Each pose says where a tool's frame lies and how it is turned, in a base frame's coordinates. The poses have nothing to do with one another.
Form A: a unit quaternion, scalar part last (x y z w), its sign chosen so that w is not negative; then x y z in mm.
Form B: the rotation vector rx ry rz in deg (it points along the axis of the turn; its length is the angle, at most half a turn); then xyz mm. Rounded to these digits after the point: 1 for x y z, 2 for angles.
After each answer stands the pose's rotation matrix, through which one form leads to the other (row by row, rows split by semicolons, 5 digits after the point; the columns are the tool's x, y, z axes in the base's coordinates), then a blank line. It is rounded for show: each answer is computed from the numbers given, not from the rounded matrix.
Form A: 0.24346 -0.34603 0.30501 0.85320 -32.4 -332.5 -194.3
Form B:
29.35 -41.71 36.77 -32.4 -332.5 -194.3
0.57446 -0.68896 -0.44195; 0.35198 0.69539 -0.62653; 0.73899 0.20436 0.64198

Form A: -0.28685 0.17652 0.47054 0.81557 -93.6 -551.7 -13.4
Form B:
-35.05 21.57 57.50 -93.6 -551.7 -13.4
0.49487 -0.86878 0.01798; 0.66624 0.39262 0.63401; -0.55788 -0.30177 0.77312

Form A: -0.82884 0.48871 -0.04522 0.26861 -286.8 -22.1 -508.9
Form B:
-128.07 75.51 -6.99 -286.8 -22.1 -508.9
0.51824 -0.78582 0.33750; -0.83441 -0.37803 0.40107; -0.18758 -0.48946 -0.85161

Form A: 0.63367 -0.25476 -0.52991 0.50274 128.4 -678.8 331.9
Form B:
87.70 -35.26 -73.34 128.4 -678.8 331.9
0.30858 0.20995 -0.92774; -0.85569 -0.36469 -0.36715; -0.41542 0.90715 0.06711

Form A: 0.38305 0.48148 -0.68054 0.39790 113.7 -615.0 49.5
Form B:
55.57 69.86 -98.74 113.7 -615.0 49.5
-0.38990 0.91043 -0.13820; -0.17271 -0.21971 -0.96015; -0.90451 -0.35050 0.24291

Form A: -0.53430 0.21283 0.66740 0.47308 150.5 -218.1 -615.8
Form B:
-74.92 29.84 93.58 150.5 -218.1 -615.8
0.01856 -0.85890 -0.51181; 0.40404 -0.46180 0.78962; -0.91455 -0.22145 0.33845

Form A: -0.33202 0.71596 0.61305 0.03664 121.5 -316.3 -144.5
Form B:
-58.41 125.95 107.85 121.5 -316.3 -144.5
-0.77684 -0.52035 -0.35462; -0.43050 0.02787 0.90216; -0.45955 0.85350 -0.24566

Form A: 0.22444 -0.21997 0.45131 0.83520 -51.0 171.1 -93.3
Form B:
27.23 -26.69 54.76 -51.0 171.1 -93.3
0.49586 -0.85261 -0.16485; 0.65513 0.49189 -0.57345; 0.57002 0.17636 0.80248

